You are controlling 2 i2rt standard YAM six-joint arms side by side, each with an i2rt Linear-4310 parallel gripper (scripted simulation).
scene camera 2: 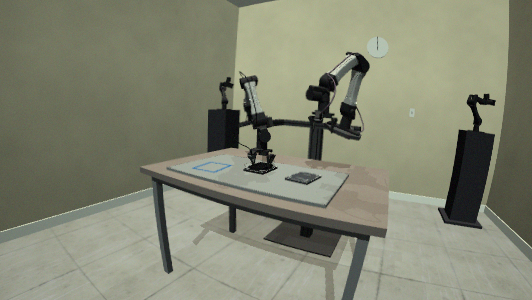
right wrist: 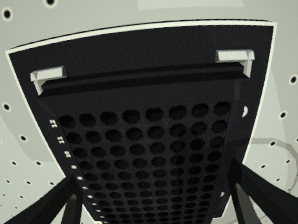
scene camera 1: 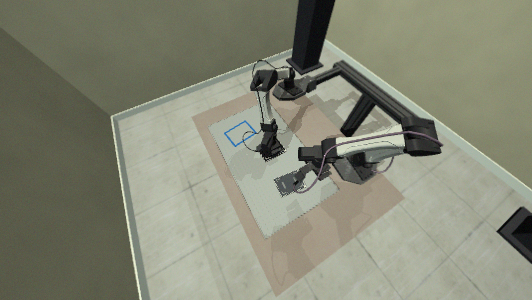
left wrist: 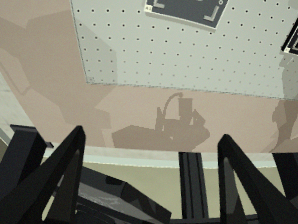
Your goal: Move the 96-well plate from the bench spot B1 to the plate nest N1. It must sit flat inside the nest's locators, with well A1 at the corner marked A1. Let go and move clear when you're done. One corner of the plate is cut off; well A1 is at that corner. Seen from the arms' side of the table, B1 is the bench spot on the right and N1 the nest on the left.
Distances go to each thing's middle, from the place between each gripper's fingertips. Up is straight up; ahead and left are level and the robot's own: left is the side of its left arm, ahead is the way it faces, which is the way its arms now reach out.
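Black 96-well plate [right wrist: 182,163] right at my right hand.
From my left hand: black 96-well plate 220 mm below, 310 mm to the right, 50 mm ahead.
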